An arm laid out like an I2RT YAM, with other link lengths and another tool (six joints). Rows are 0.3 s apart.
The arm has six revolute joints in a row. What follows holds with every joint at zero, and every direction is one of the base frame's. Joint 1 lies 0.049 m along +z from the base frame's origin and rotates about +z. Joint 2 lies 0.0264 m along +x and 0.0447 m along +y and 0.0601 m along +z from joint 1 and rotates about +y. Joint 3 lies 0.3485 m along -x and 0.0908 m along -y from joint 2 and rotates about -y. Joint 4 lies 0.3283 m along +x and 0.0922 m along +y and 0.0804 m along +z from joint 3 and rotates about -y. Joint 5 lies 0.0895 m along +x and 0.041 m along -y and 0.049 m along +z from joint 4 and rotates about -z. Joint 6 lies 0.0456 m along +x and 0.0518 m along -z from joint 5 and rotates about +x. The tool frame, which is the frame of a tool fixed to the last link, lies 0.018 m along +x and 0.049 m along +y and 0.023 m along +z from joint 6; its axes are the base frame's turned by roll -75.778, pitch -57.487 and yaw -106.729 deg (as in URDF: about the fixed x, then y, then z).
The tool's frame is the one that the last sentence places.
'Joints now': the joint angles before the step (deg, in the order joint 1, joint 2, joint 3, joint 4, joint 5, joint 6). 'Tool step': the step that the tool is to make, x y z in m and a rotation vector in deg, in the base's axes. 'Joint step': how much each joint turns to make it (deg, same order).
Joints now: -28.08, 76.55, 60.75, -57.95, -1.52, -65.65
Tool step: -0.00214, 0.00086, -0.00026, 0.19, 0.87, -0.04
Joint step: 0.01, 0.00, 0.00, -0.86, 0.25, -0.02
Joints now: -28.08, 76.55, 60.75, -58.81, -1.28, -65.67
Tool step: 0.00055, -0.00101, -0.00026, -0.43, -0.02, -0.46
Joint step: -0.06, 0.00, 0.00, 0.23, 0.46, 0.29
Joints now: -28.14, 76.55, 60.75, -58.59, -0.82, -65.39
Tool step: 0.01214, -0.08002, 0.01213, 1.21, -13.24, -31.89
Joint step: -12.94, 0.00, 0.00, 10.74, -1.09, 20.75
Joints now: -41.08, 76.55, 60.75, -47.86, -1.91, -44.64
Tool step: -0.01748, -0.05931, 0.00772, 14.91, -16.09, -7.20
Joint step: -12.41, 3.78, 0.00, 5.00, -21.86, 5.53
